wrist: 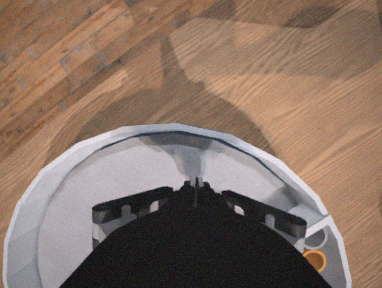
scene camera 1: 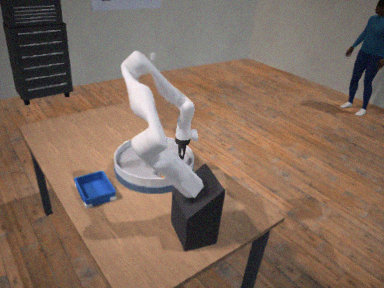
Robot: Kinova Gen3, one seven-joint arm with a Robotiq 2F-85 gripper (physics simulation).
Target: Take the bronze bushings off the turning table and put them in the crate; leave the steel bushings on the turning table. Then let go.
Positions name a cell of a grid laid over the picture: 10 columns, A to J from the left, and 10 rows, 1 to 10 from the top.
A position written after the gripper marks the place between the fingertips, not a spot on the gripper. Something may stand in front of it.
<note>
In view: the gripper (wrist: F7) and a blue crate (scene camera 1: C7).
</note>
